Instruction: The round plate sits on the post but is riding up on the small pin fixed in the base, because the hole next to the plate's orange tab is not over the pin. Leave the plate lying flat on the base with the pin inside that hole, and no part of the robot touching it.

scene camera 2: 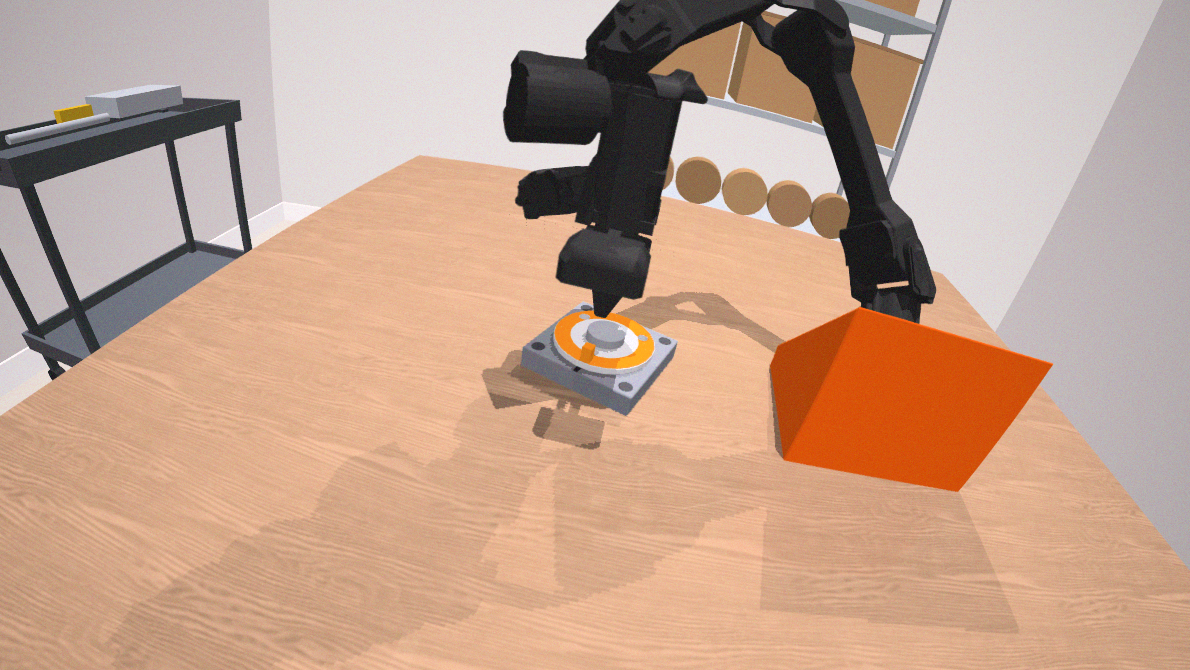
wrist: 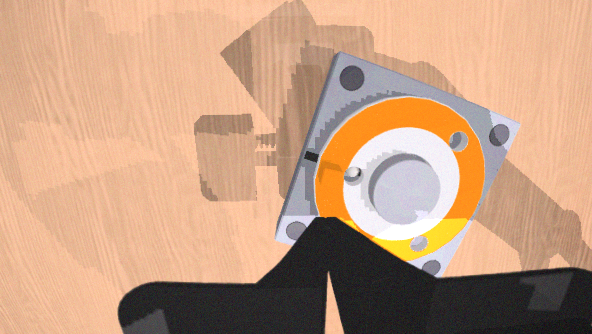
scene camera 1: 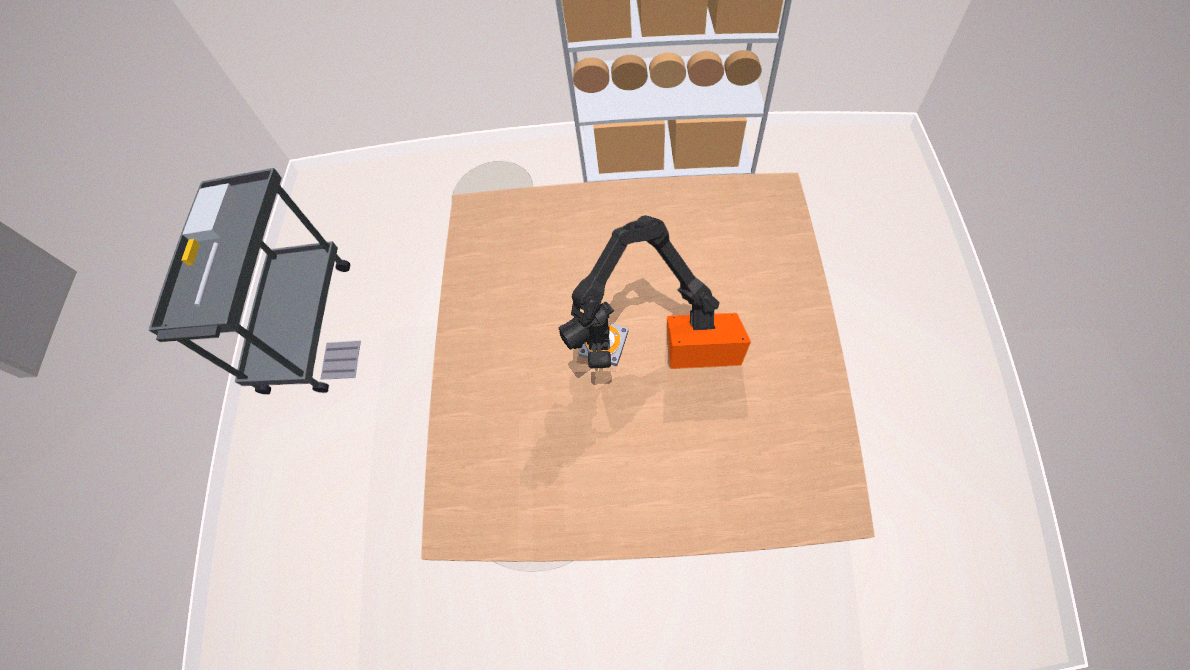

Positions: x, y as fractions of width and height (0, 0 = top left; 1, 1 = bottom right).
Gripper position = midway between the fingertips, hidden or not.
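Shut and holding nothing, the gripper (scene camera 2: 0.50, 0.47) appears as well at (scene camera 1: 0.50, 0.52), and the wrist view has the gripper (wrist: 0.55, 0.68) too. A square grey base (scene camera 2: 0.52, 0.59) is also part of the scene, and the wrist view shows the base (wrist: 0.59, 0.25) as well.
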